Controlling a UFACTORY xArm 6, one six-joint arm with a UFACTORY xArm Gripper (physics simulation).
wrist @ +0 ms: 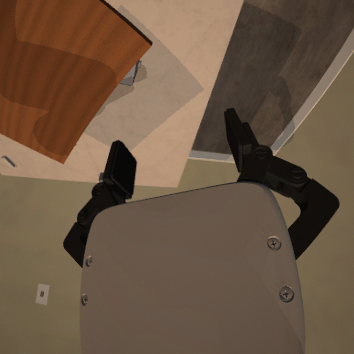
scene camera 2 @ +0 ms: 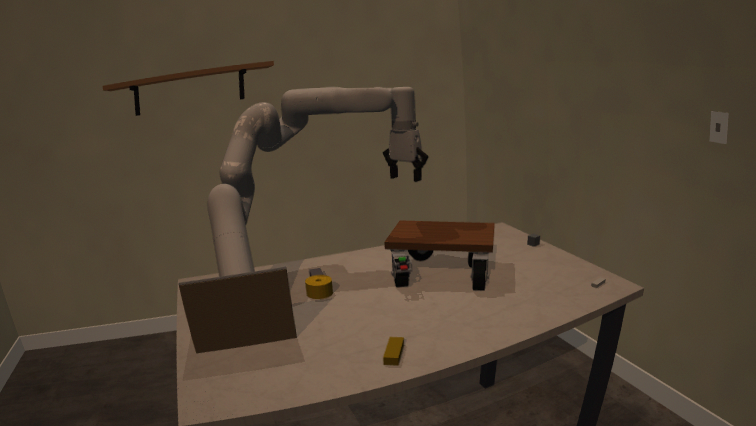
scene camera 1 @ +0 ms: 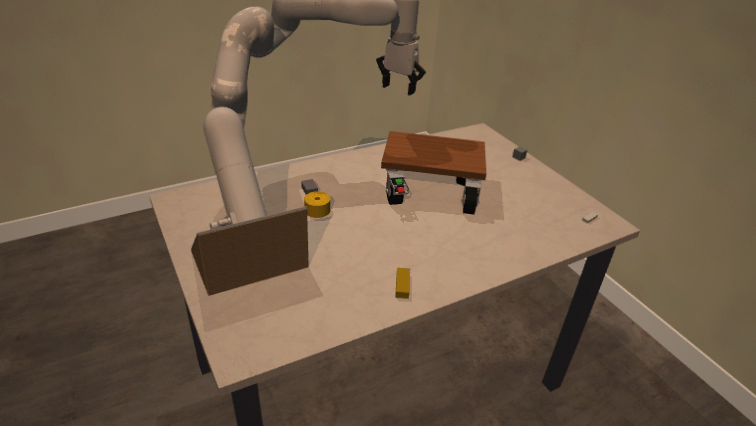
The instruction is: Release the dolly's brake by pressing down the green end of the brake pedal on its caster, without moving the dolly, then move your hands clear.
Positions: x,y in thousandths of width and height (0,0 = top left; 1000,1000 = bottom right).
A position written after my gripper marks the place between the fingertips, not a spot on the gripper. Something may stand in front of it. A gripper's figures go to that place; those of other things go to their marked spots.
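My gripper (wrist: 493,386) is 140 mm from the lens. As for a brown wooden deck (wrist: 188,188), I find it 270 mm from the lens.
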